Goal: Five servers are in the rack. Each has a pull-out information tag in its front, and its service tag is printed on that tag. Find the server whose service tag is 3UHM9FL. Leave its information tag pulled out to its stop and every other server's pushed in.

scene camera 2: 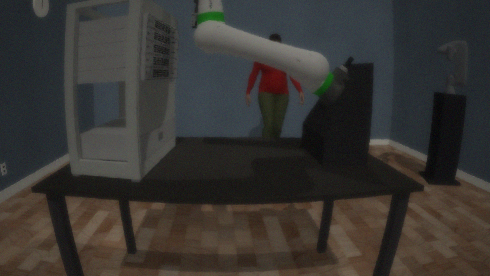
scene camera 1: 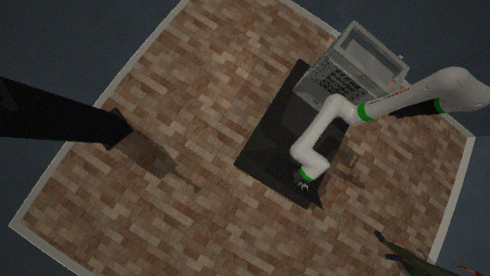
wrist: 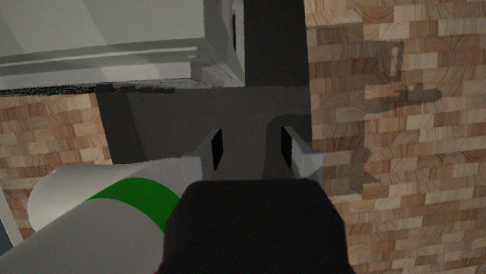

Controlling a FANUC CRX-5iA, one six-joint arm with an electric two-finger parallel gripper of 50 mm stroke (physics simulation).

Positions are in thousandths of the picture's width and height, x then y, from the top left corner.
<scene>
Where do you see a light grey server rack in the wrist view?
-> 112,199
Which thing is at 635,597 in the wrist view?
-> My gripper.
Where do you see a light grey server rack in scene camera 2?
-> At 272,183
</scene>
